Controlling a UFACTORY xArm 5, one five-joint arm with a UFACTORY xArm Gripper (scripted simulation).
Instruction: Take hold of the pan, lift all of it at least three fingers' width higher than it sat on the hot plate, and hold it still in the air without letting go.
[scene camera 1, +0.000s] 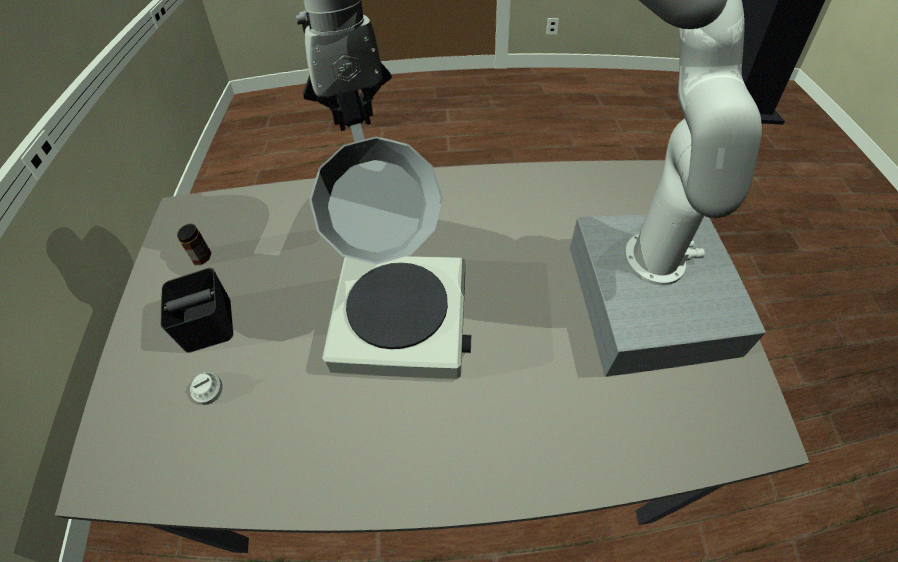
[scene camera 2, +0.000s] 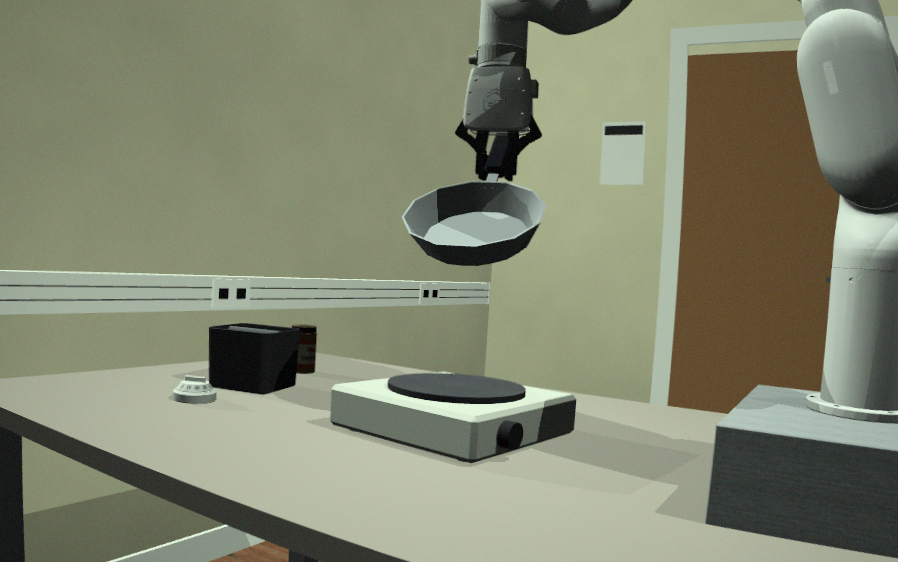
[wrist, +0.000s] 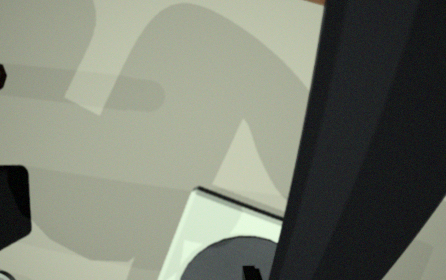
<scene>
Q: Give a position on a brown jar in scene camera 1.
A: At 189, 236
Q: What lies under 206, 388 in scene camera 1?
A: A white dial timer.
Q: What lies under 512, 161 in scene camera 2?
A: The gripper.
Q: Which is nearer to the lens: the grey pan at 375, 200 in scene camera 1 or the black box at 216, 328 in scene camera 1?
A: The grey pan.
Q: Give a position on a black box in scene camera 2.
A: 240, 359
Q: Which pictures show the grey pan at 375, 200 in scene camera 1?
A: Scene camera 1, scene camera 2 and the wrist view: all of them.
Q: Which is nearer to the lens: the grey pan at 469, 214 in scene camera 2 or the brown jar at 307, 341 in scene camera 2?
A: The grey pan.
</scene>
